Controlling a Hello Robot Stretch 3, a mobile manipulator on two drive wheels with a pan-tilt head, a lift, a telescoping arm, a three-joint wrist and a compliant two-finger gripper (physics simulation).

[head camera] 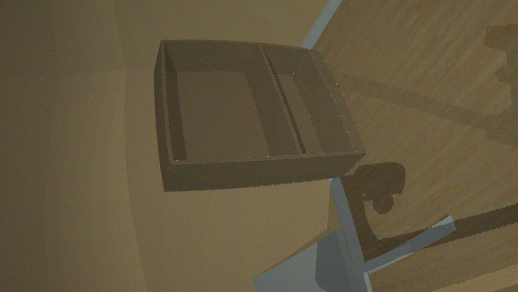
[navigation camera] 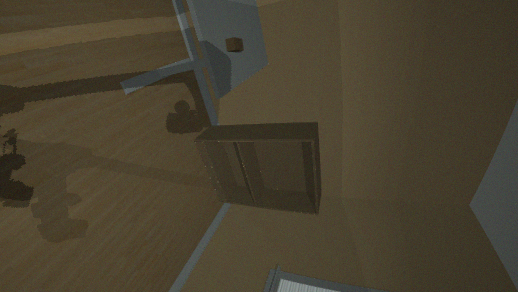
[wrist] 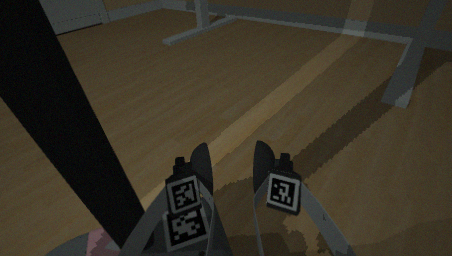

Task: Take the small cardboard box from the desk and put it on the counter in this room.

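The small cardboard box [navigation camera: 234, 44] is a little brown block on the pale grey-blue desk [navigation camera: 250, 25] [head camera: 295, 270] [wrist: 398, 90], near the top of the navigation view. The head view shows part of the desk top at its lower edge, without the box. In the wrist view, desk legs stand on the floor ahead, far beyond the fingers. My gripper [wrist: 232, 159] is open and empty, with floor showing between its fingertips. It is well apart from the desk. No counter can be made out in these views.
A brown open shelf unit [head camera: 250, 172] [navigation camera: 265, 131] stands against the wall beside the desk. Part of a blind-covered window [navigation camera: 310, 286] shows at the bottom of the navigation view. A black post [wrist: 65, 115] crosses the left of the wrist view. Dark shadows lie on the wooden floor.
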